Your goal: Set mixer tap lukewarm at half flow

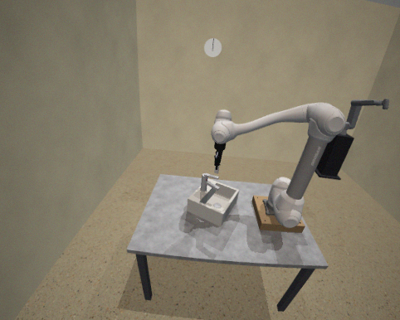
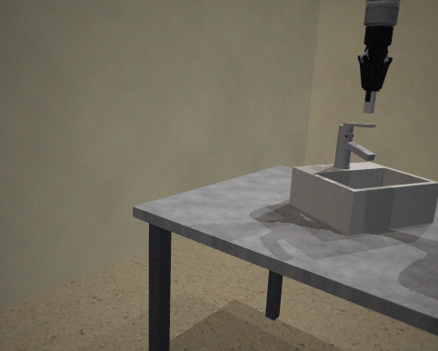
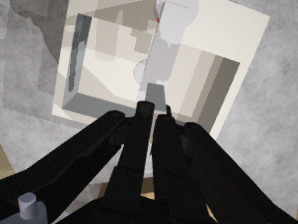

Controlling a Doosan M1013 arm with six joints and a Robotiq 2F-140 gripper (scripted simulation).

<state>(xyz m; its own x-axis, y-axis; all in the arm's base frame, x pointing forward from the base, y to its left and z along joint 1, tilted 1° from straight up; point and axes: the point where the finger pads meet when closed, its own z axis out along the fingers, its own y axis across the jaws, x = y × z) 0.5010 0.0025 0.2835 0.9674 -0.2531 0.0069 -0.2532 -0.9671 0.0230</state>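
The lever lies 3 cm ahead of my hand, 1 cm to the right of it and 7 cm below it. From my hand the other things lie so: grey mixer tap 6 cm ahead, 2 cm to the right, 12 cm below; then white basin 3 cm behind, 1 cm to the left, 31 cm below.
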